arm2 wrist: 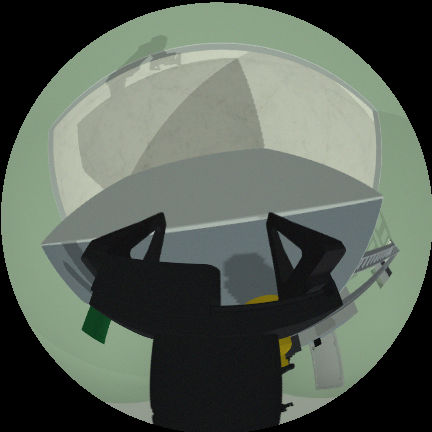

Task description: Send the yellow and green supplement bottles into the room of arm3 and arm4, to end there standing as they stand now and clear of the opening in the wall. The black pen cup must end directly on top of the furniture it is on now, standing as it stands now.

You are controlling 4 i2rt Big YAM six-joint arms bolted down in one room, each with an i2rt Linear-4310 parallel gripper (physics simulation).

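In the arm2 wrist view, the arm2 gripper [216,219] is open, with its two black fingers wide apart and no object between the tips. A yellow object [263,299], which looks like the yellow bottle, shows in part above the gripper's black body near the right finger; the rest is mostly hidden behind that body. A dark green object [97,325], which looks like the green bottle, shows in part at the lower left, beyond the gripper body. The black pen cup cannot be made out. The grippers of arm1, arm3 and arm4 do not show.
A wide grey surface [210,185] with a pale edge crosses the view, with a blue-grey surface [320,240] below it. A pale marbled surface [315,115] lies beyond. At the right are a grey slatted rack [376,258] and a light grey panel [327,362].
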